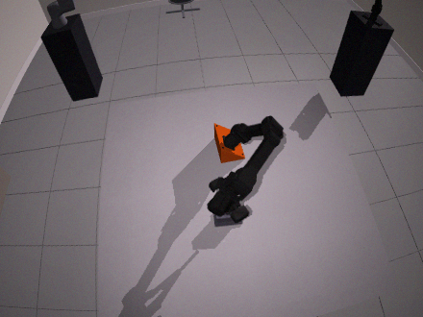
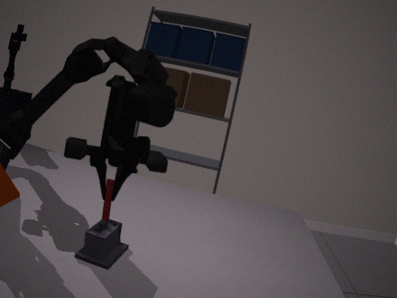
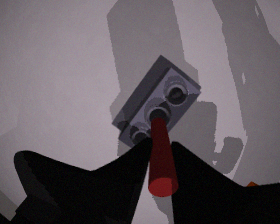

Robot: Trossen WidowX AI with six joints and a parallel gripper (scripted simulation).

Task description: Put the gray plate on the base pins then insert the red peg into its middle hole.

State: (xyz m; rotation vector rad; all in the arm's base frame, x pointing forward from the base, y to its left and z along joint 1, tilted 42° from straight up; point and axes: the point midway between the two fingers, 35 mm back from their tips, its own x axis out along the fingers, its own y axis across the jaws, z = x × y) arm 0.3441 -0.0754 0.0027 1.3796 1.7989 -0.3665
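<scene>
Now: the gray plate 70 mm below my gripper tip. Also, from my gripper tip: red peg right at my gripper tip; then dark gray base 110 mm below.
</scene>
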